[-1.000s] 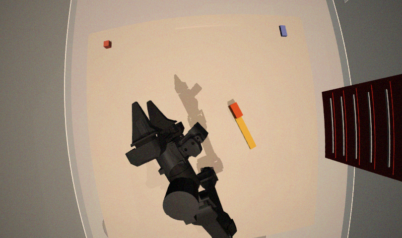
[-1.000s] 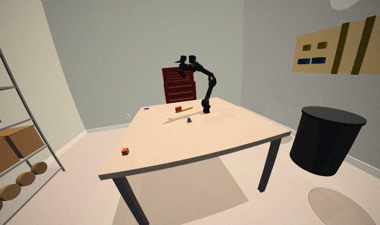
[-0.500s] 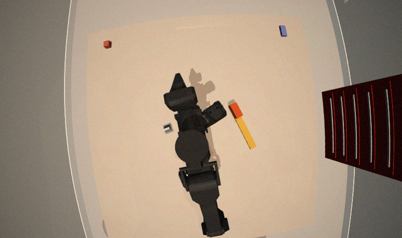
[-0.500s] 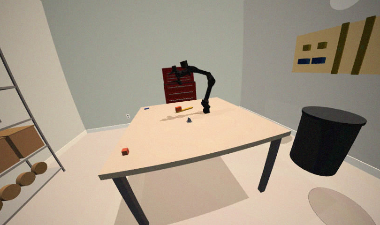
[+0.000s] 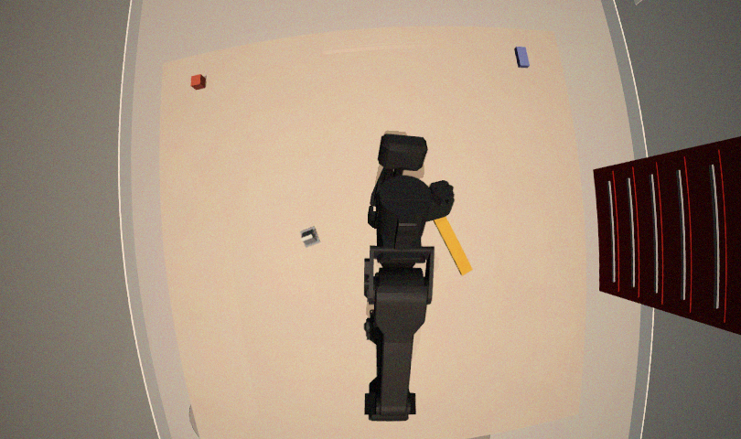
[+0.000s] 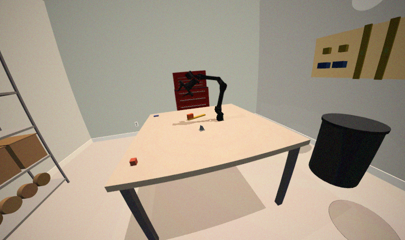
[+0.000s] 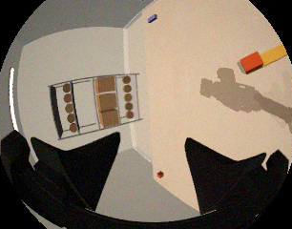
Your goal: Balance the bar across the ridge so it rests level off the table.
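Right now my gripper tip is 15 cm past the ridge, 21 cm to the right of it and 27 cm above it. From my gripper tip the other things lie so: small red cube 35 cm ahead, 53 cm to the left, 30 cm below; blue block 35 cm ahead, 47 cm to the right, 31 cm below.
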